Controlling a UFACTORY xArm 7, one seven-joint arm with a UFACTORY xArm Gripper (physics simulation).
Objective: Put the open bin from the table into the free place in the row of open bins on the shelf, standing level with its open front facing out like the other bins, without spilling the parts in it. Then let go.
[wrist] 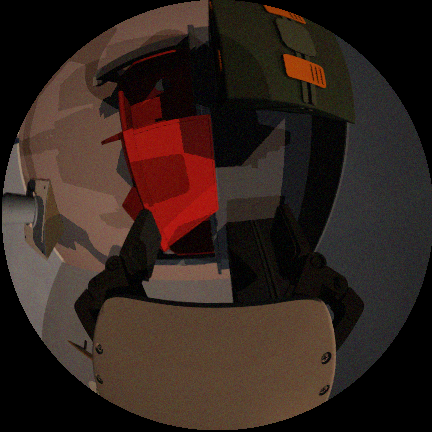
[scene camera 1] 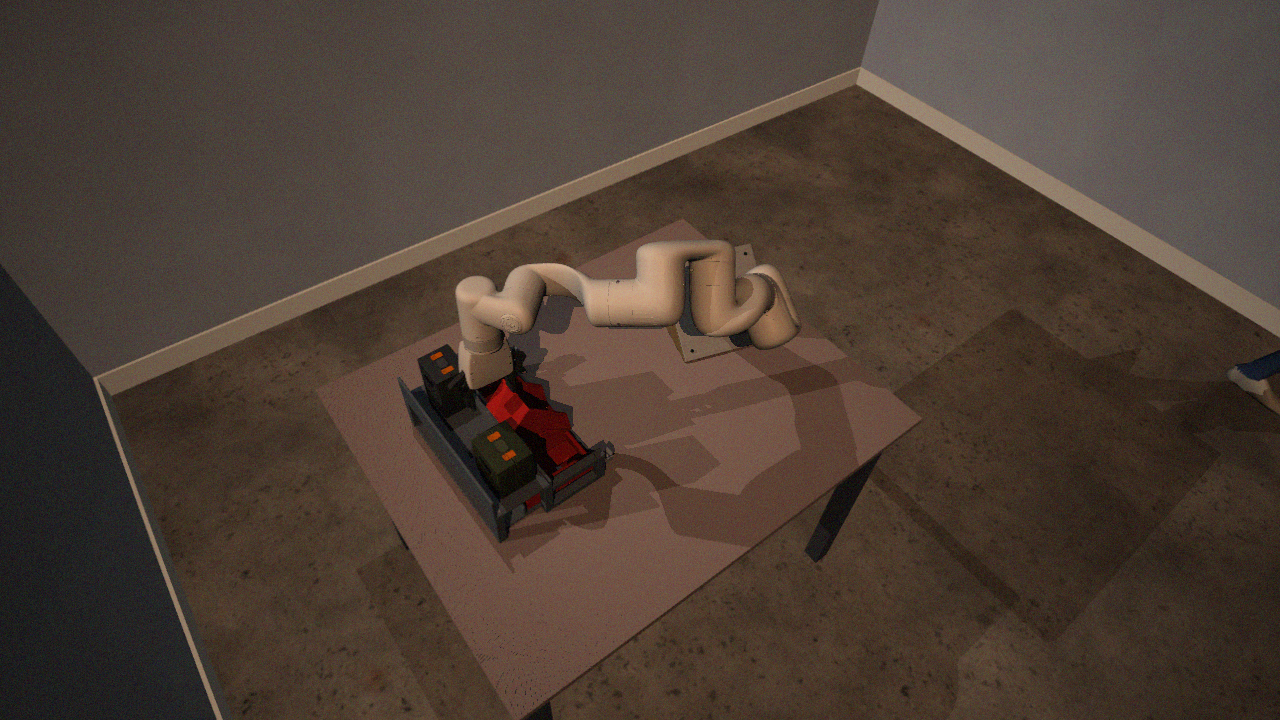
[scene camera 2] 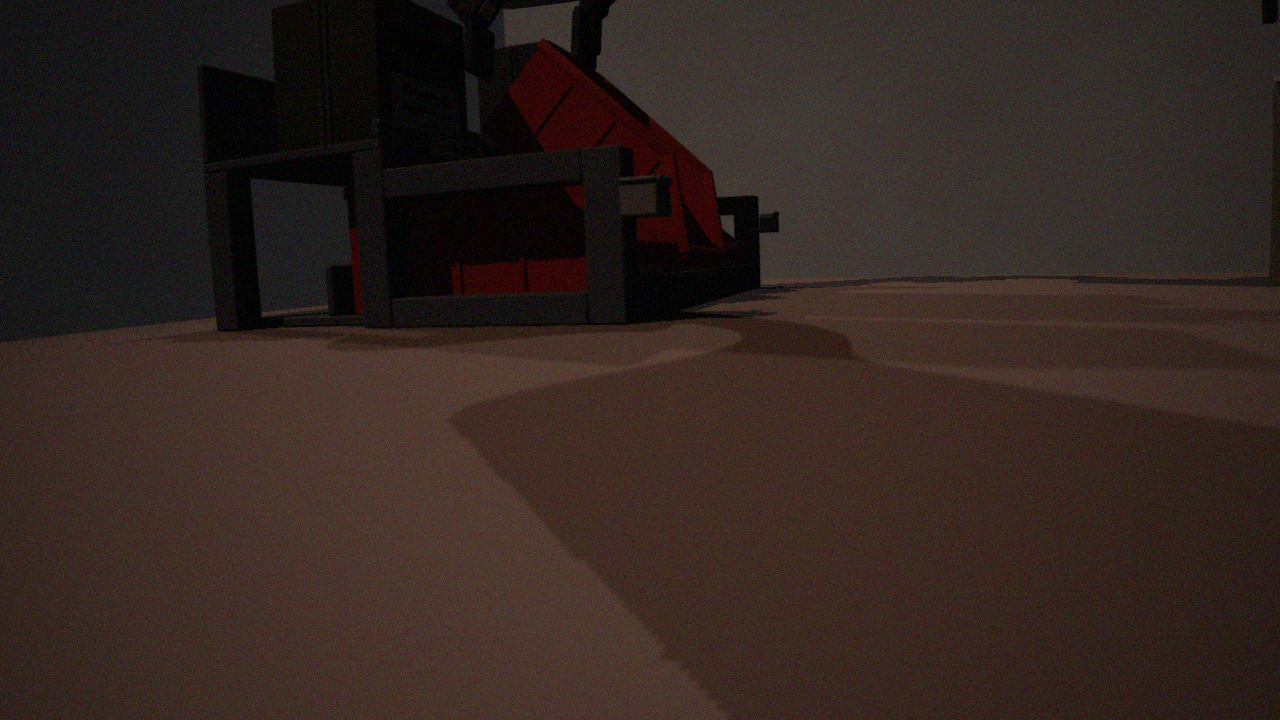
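Seen in the pictures: gripper, fingertip midpoint: [wrist: 213, 221] [scene camera 1: 491, 397]; arm's base, link origin: [wrist: 32, 209].
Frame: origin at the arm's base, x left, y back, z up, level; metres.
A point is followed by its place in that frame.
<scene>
The red open bin [scene camera 1: 508, 402] @[z 0.087, x 0.052, y -0.612 m] [scene camera 2: 608, 125] @[z 0.046, x 0.103, y -0.544 m] [wrist: 167, 160] @[z 0.088, x 0.077, y -0.610 m] rests unheld and steeply tilted on the front of the dark shelf [scene camera 1: 447, 447] @[z 0.081, x 0.086, y -0.764 m] [scene camera 2: 604, 250] @[z -0.036, x 0.226, y -0.489 m]. One end sticks up near the upper deck and the other slopes down toward the table. A smooth face is turned up in the wrist view; its inside and parts are hidden. Another red bin [scene camera 1: 563, 450] @[z -0.062, x 0.127, y -0.529 m] [wrist: 150, 107] @[z -0.063, x 0.135, y -0.543 m] sits in the row beside it; the rest of the row is dark. My gripper [scene camera 2: 534, 55] @[z 0.108, x 0.039, y -0.642 m] [wrist: 213, 221] @[z 0.108, x 0.039, y -0.642 m] is open and empty, over the shelf near the tilted bin's raised end; in scene camera 1 the hand hides its fingertips.
An olive case [scene camera 1: 503, 458] @[z 0.126, x 0.195, y -0.690 m] [scene camera 2: 326, 71] @[z 0.079, x 0.217, y -0.672 m] [wrist: 250, 60] with orange latches stands on the upper deck. A dark case [scene camera 1: 443, 380] @[z 0.149, x -0.020, y -0.716 m] [wrist: 255, 250] @[z 0.086, x -0.021, y -0.688 m] stands at its other end, close to my right finger. The table [scene camera 1: 626, 573] @[z -0.071, x 0.443, y -0.562 m] [scene camera 2: 268, 492] @[z -0.072, x 0.480, y -0.416 m] bears the shelf. A person's foot [scene camera 1: 1253, 380] shows at the far right.
</scene>
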